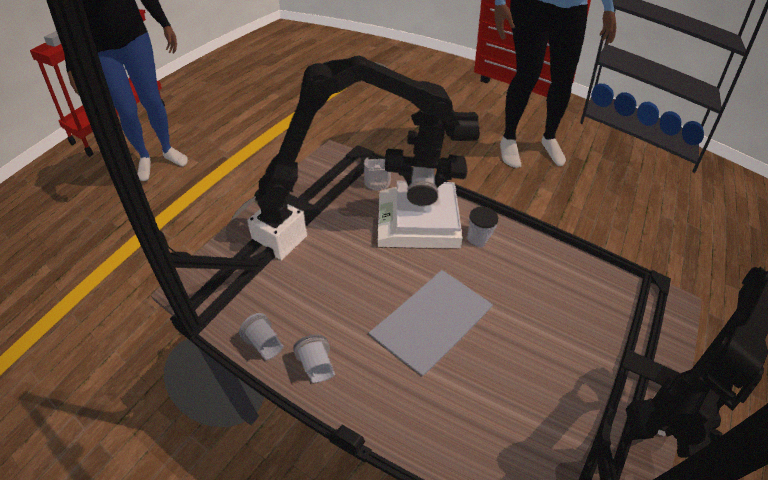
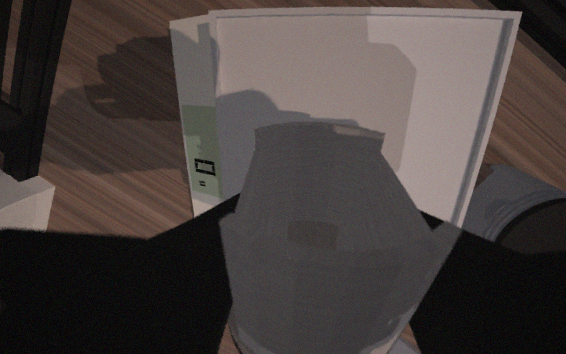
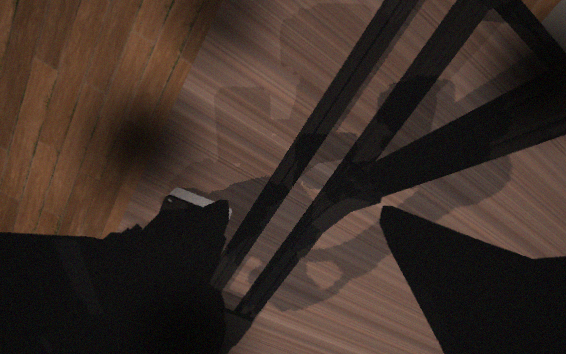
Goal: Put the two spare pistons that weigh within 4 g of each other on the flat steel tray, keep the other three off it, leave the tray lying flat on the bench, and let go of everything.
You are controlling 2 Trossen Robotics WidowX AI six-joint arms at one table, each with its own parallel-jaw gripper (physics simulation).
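Frame: origin at the left arm's base, x down, y right, z back, level; millimetres.
Seen in the pictures: left gripper, fingertip midpoint: (image 1: 421, 190) (image 2: 313, 201); right gripper, fingertip midpoint: (image 1: 649, 435) (image 3: 304, 210); left arm's base at its link origin: (image 1: 275, 215).
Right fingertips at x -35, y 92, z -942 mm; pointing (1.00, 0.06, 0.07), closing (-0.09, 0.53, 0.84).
Offsets run from my right fingertips to a thing's top centre. "*": to the spot under its first point. Level surfaces: height alone.
My left gripper (image 1: 424, 169) (image 2: 313, 201) is shut on a grey piston @(dx -53, dy -333, dz +683 mm) (image 1: 423, 194) (image 2: 320, 280) and holds it over the white scale (image 1: 419, 241) (image 2: 450, 75); whether it touches the pan is hard to tell. A 0 shows on the scale's green display @(* dx +83, dy -289, dz +754 mm) (image 1: 386, 213) (image 2: 204, 167). A dark-topped piston @(dx +47, dy -382, dz +534 mm) (image 1: 481, 226) (image 2: 520, 200) stands right of the scale. Another piston @(dx +47, dy -413, dz +865 mm) (image 1: 376, 173) stands behind it at the left. Two more pistons @(dx +44, dy +162, dz +762 mm) (image 1: 260, 336) @(dx +44, dy +137, dz +640 mm) (image 1: 314, 358) are at the lower left. The flat steel tray @(dx +109, dy -96, dz +507 mm) (image 1: 430, 322) lies bare on the bench. My right gripper (image 3: 304, 210) is open and empty.
A black frame (image 1: 543, 226) (image 3: 280, 182) runs around the wooden bench @(dx +116 mm) (image 1: 538, 339) (image 3: 400, 310). The left arm's white base (image 1: 277, 232) is left of the scale. Two people, a red cabinet (image 1: 489, 45) and a shelf rack (image 1: 659, 69) are beyond the bench.
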